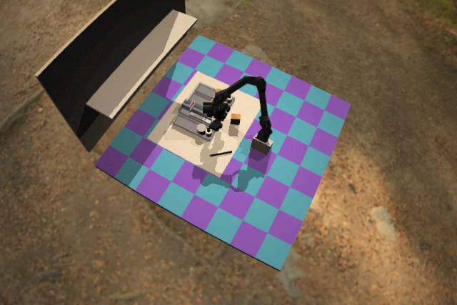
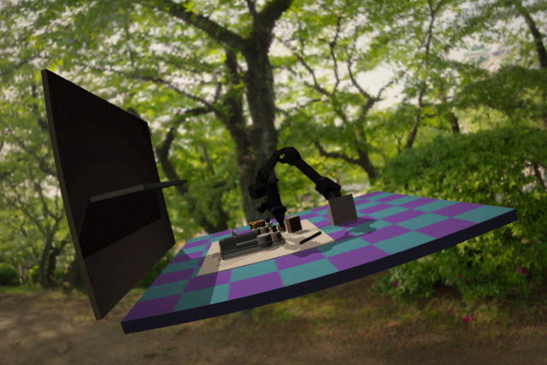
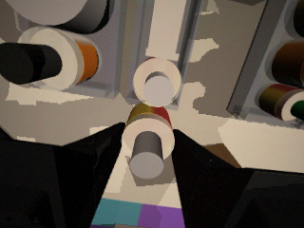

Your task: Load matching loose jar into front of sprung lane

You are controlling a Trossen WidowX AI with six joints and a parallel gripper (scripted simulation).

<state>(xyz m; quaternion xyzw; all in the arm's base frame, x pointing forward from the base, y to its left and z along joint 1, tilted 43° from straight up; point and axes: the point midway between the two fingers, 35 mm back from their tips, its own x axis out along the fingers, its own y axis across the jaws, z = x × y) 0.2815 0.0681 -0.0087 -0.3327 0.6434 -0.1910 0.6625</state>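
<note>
Now: the orange-topped box 50 mm behind my gripper tip, 100 mm to the right of it and 20 mm below it. Round my gripper tip: black stick: 120 mm behind, 140 mm to the left, 50 mm below; clear-walled sprung lane: 180 mm ahead, 40 mm below.
</note>
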